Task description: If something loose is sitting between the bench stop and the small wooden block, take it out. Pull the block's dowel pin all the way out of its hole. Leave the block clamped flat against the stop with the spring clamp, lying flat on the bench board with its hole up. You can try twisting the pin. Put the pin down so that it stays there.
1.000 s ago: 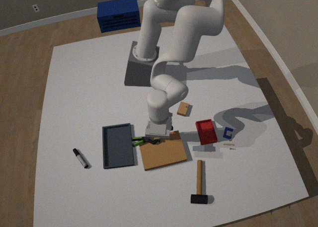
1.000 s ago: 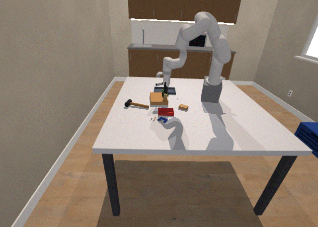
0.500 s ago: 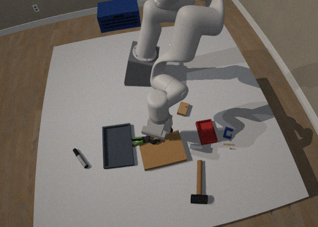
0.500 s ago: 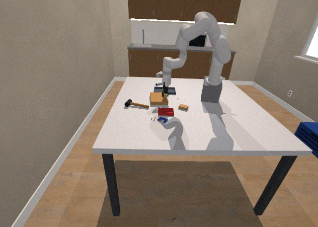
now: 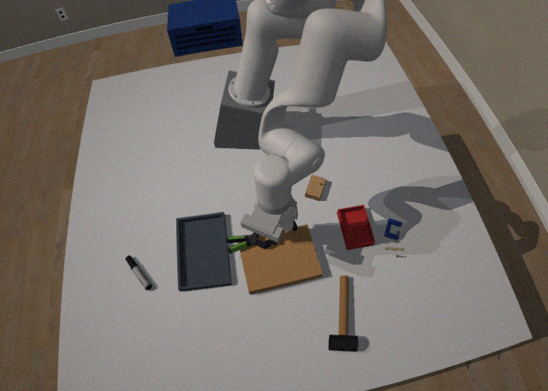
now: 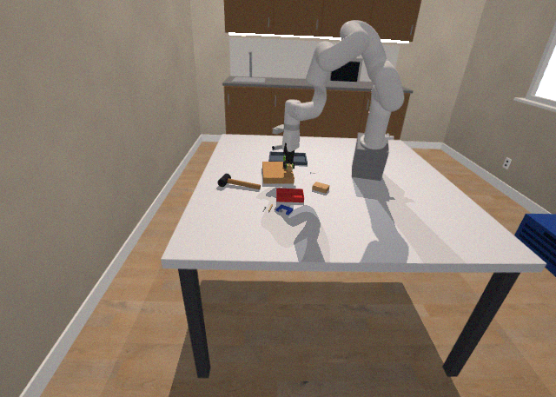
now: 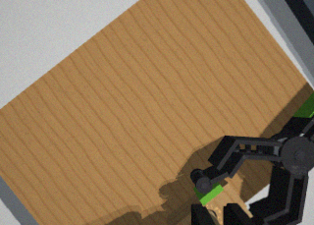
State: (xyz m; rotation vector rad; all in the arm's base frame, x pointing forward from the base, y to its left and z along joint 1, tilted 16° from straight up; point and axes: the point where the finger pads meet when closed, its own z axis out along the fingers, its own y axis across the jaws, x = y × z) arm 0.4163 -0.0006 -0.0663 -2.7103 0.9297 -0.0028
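Right now the dowel pin is 2 cm below my hand. Round my hand: red box (23 cm to the left, 9 cm below, 2 cm ahead); then grey tray (21 cm to the right, 8 cm below, 2 cm behind); then small wooden block (5 cm below).
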